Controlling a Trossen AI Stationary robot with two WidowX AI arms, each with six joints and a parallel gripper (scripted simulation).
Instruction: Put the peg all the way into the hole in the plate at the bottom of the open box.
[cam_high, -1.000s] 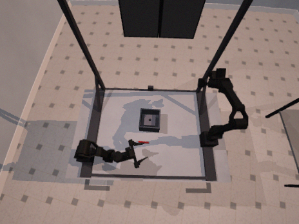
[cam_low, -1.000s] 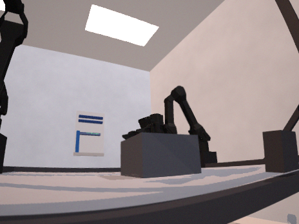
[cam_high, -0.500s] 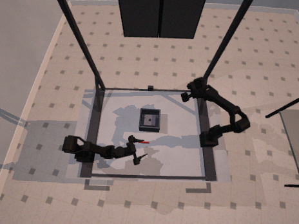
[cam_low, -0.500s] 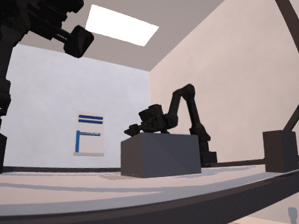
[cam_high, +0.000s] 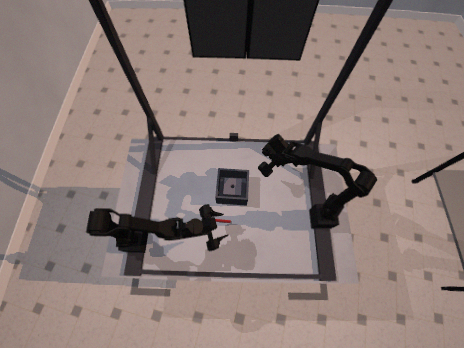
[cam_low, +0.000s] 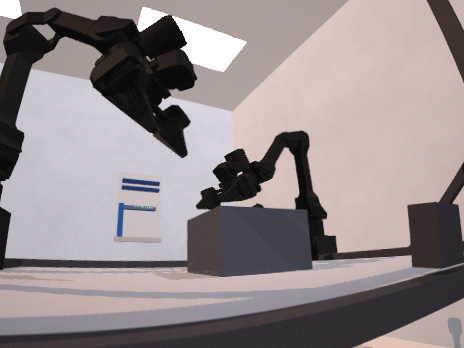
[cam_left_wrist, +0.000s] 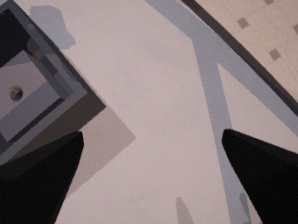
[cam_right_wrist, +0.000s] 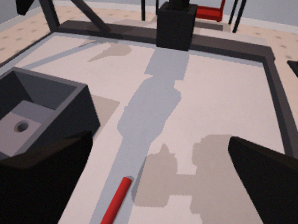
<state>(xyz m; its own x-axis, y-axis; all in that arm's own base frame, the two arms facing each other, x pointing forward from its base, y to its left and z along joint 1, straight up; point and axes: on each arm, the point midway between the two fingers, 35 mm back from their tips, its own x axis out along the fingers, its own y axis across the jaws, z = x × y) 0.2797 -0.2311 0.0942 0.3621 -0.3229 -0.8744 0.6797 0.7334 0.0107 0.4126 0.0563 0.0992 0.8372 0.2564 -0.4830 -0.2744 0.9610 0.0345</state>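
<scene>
The red peg is 17 cm below my right hand, 6 cm behind it and 2 cm to the left of it. From my right hand the other things lie so: box: 22 cm behind, 15 cm below, 9 cm to the left; grey plate: 22 cm behind, 14 cm below, 9 cm to the left.
</scene>
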